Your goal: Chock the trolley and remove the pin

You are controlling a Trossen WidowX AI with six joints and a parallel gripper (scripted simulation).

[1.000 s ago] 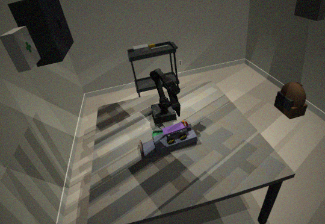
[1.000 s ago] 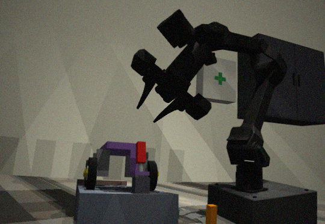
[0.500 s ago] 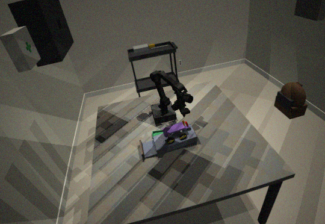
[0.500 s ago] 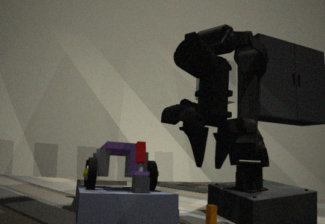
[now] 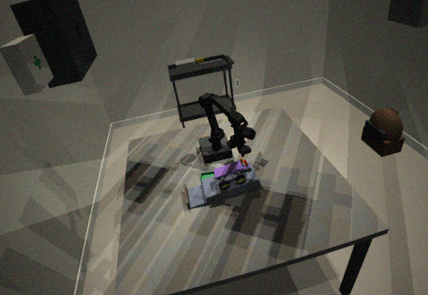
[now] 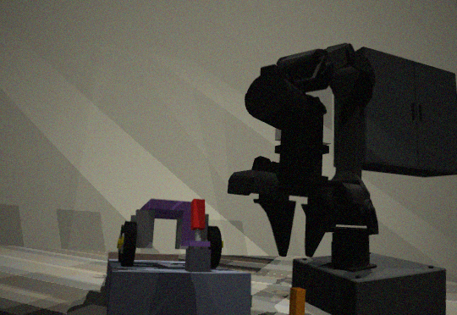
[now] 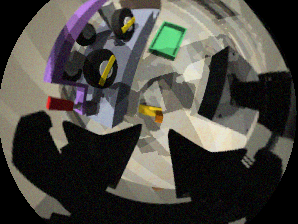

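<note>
Now: the yellow chock 90 mm below my gripper tip and 10 mm ahead of it. From my gripper tip the other things lie so: red-headed stop pin 130 mm ahead, 30 mm to the right, 30 mm above; green tray 220 mm to the right, 110 mm below, 20 mm behind; purple trolley 140 mm to the right, 130 mm ahead, 10 mm above.
</note>
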